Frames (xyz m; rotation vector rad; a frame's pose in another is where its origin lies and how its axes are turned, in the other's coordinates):
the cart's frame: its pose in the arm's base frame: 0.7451 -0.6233 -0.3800 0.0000 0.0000 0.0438
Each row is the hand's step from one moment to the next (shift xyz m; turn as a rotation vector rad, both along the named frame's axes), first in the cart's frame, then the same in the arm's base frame.
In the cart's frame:
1: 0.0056 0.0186 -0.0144 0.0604 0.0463 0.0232
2: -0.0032 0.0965 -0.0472 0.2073 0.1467 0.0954
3: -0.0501 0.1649 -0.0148 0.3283 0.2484 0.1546
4: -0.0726 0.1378 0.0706 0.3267 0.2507 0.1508
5: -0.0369 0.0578 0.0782 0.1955 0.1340 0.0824
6: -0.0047 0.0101 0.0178 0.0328 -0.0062 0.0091
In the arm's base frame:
1: 0.0048 0.0188 -0.0144 0.0583 0.0489 0.0232
2: -0.0074 0.0963 -0.0472 0.2007 0.1556 0.0954
3: -0.0573 0.1625 -0.0148 0.3171 0.2625 0.1546
4: -0.0786 0.1345 0.0706 0.3154 0.2648 0.1508
5: -0.0394 0.0561 0.0782 0.1894 0.1424 0.0824
6: -0.0051 0.0099 0.0178 0.0330 -0.0048 0.0091

